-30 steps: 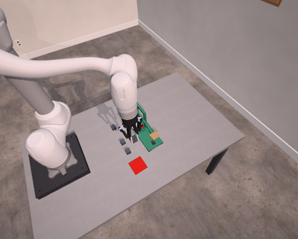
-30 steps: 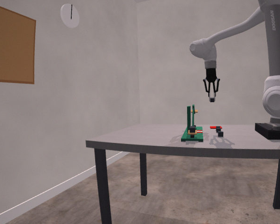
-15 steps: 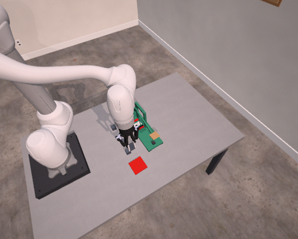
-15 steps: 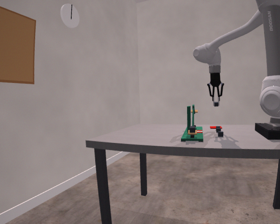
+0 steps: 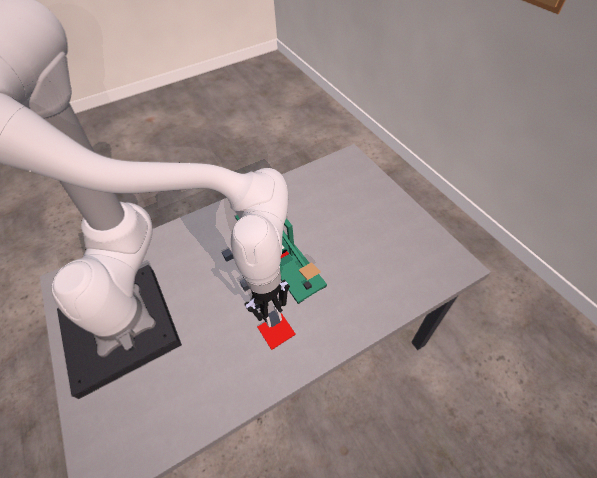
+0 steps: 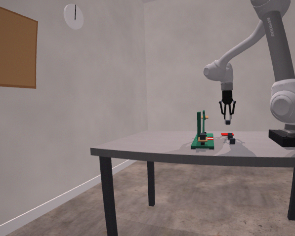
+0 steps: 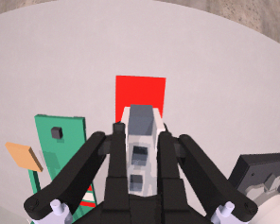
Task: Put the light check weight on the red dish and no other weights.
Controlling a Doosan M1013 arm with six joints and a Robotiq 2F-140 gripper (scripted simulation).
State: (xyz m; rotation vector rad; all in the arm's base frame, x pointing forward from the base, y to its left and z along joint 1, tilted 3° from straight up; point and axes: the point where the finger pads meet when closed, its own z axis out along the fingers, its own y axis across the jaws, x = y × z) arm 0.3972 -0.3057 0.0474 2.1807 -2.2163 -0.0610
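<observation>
Now: the red dish 110 mm below my hand. Round my hand: green rocker balance 260 mm to the left, 180 mm ahead, 20 mm below.
</observation>
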